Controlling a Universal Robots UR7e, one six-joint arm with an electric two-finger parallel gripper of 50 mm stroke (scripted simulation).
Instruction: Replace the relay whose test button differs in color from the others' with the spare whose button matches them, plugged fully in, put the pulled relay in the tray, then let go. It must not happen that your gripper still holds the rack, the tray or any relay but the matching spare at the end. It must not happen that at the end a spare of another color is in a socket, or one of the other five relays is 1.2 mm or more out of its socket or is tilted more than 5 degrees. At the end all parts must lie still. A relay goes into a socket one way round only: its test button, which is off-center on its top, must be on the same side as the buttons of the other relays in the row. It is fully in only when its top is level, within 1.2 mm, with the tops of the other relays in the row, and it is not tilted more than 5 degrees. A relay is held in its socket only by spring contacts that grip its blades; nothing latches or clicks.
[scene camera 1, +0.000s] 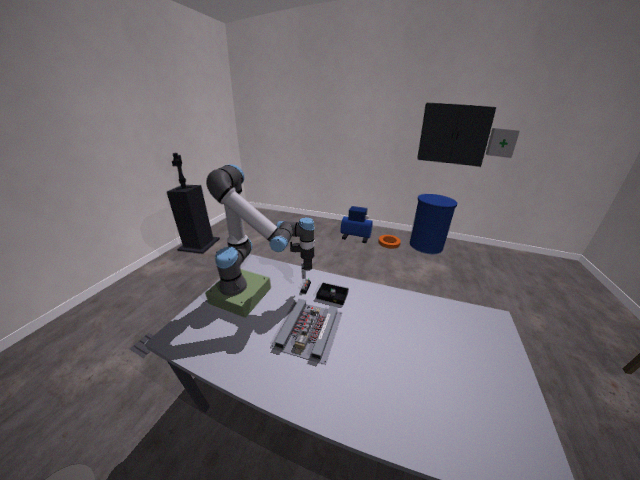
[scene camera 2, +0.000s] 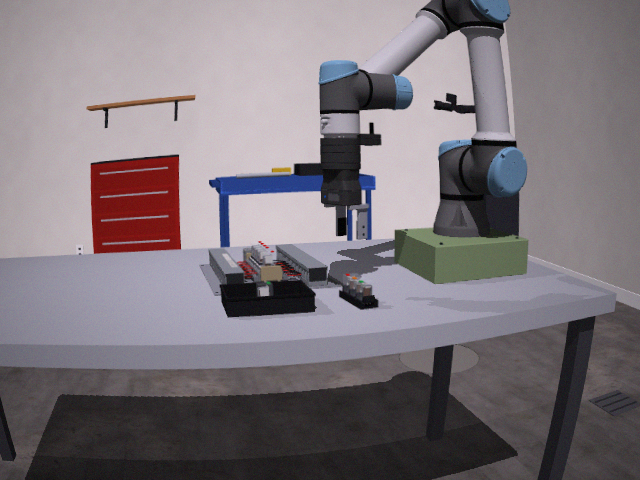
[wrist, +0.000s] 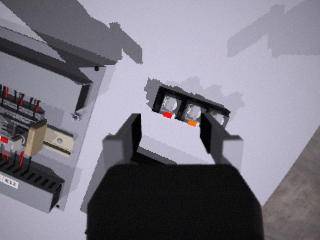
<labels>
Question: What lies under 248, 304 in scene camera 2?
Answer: A black tray.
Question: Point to my gripper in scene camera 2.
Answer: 351, 237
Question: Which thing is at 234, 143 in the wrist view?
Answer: My gripper.
</labels>
